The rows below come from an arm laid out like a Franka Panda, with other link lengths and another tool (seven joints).
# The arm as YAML. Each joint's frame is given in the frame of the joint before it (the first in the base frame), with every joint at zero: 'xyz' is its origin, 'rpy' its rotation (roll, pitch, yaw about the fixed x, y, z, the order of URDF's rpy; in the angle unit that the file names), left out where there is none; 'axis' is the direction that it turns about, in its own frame. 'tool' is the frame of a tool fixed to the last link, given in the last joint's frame.
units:
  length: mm
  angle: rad
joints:
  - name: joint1
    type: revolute
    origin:
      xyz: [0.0, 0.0, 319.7]
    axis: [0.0, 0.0, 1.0]
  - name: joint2
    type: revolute
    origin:
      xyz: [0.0, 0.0, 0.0]
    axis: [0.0, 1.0, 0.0]
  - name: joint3
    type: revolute
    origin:
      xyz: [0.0, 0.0, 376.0]
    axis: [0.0, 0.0, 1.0]
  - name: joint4
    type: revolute
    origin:
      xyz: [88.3, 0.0, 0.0]
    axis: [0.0, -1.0, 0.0]
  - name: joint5
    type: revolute
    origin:
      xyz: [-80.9, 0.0, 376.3]
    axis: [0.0, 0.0, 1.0]
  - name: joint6
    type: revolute
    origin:
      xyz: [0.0, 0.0, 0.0]
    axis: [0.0, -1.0, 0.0]
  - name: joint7
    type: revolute
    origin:
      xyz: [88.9, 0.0, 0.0]
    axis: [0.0, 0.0, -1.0]
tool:
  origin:
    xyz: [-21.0, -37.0, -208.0]
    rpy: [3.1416, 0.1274, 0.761]
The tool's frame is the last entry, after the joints.
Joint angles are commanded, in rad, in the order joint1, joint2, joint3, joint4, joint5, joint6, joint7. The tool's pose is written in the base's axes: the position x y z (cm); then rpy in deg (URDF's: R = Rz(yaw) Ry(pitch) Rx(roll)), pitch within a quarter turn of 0, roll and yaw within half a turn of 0. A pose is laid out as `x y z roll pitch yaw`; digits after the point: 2 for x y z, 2 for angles.
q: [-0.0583 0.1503 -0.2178 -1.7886 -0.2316 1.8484 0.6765]
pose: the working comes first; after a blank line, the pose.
Where each joint sits with the arm in this pose, in the base's axes (m; each line is computed from the numbers above, not from the rounded line before):
joint1: 0.0000 0.0000 0.3197
joint2: 0.0000 0.0000 0.3197
joint3: 0.0562 -0.0033 0.6915
joint4: 0.1402 -0.0273 0.6786
joint5: 0.5059 -0.1320 0.6200
joint6: 0.5059 -0.1320 0.6200
joint7: 0.5924 -0.1507 0.6115
the tool: 0.5213 -0.2034 0.4185

52.13 -20.34 41.85 165.89 13.75 -9.30
